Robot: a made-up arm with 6 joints. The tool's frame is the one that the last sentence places.
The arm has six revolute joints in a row. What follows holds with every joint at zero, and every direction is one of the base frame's.
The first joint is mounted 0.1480 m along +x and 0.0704 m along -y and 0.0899 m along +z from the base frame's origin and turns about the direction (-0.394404, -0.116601, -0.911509).
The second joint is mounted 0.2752 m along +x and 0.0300 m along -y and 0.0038 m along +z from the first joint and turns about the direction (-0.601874, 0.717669, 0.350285).
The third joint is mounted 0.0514 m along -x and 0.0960 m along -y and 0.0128 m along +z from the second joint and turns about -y.
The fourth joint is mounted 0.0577 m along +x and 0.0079 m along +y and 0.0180 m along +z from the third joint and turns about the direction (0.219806, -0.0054, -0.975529).
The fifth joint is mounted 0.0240 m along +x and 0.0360 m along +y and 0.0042 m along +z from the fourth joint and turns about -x.
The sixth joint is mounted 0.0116 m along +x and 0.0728 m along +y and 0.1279 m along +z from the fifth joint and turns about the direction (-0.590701, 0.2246, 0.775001).
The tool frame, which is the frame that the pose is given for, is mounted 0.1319 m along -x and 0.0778 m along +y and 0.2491 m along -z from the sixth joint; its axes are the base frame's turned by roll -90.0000, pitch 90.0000 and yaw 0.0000 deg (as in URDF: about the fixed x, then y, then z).
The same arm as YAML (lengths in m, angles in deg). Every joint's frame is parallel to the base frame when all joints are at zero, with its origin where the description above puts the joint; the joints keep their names.
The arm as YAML. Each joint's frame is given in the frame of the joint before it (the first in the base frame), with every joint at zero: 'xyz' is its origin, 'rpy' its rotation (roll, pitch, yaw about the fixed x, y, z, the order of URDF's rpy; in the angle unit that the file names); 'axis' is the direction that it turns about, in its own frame. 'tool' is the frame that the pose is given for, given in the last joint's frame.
units:
  length: m
  angle: deg
joints:
  - name: joint 1
    type: revolute
    origin:
      xyz: [0.148, -0.0704, 0.0899]
      rpy: [0.0, 0.0, 0.0]
    axis: [-0.394404, -0.116601, -0.911509]
  - name: joint 2
    type: revolute
    origin:
      xyz: [0.2752, -0.03, 0.0038]
      rpy: [0.0, 0.0, 0.0]
    axis: [-0.601874, 0.717669, 0.350285]
  - name: joint 3
    type: revolute
    origin:
      xyz: [-0.0514, -0.096, 0.0128]
      rpy: [0.0, 0.0, 0.0]
    axis: "-y"
  - name: joint 4
    type: revolute
    origin:
      xyz: [0.0577, 0.0079, 0.018]
      rpy: [0.0, 0.0, 0.0]
    axis: [0.219806, -0.0054, -0.975529]
  - name: joint 5
    type: revolute
    origin:
      xyz: [0.024, 0.036, 0.0042]
      rpy: [0.0, 0.0, 0.0]
    axis: "-x"
  - name: joint 6
    type: revolute
    origin:
      xyz: [0.0116, 0.0728, 0.1279]
      rpy: [0.0, 0.0, 0.0]
    axis: [-0.590701, 0.2246, 0.775001]
tool:
  origin:
    xyz: [-0.1319, 0.0778, -0.2491]
    rpy: [-90.0, 90.0, 0.0]

